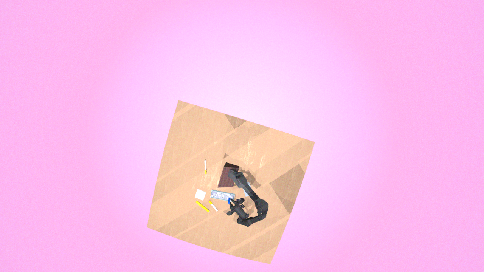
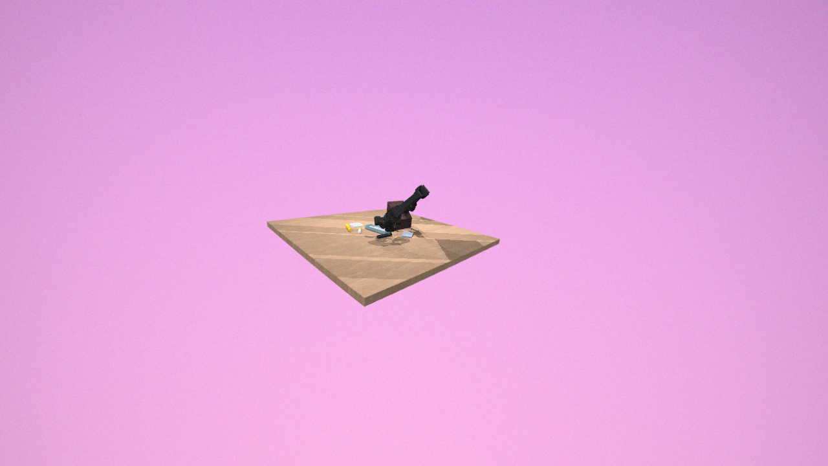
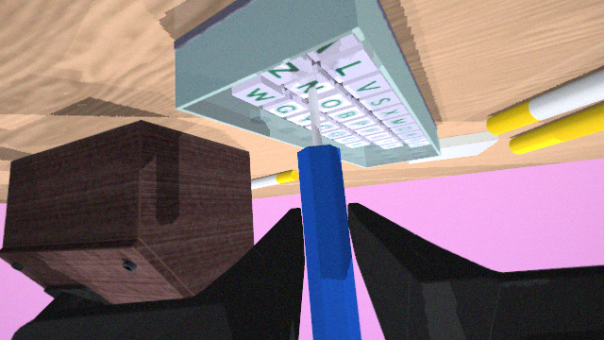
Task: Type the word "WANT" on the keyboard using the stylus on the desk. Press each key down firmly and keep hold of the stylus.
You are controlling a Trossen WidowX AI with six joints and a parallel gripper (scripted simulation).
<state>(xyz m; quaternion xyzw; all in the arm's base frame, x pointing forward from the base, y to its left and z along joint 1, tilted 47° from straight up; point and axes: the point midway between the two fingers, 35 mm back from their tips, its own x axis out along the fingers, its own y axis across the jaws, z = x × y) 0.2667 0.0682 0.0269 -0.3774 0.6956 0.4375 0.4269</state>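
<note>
Now: gripper tip 7 cm short of the dark pen, 8 cm to the right of it and 6 cm above it. The rest, counted from my gripper tip: blue stylus 1 cm below; then white pad 5 cm ahead, 26 cm to the right, 6 cm below; then grey card 11 cm behind, 13 cm to the left, 6 cm below.
</note>
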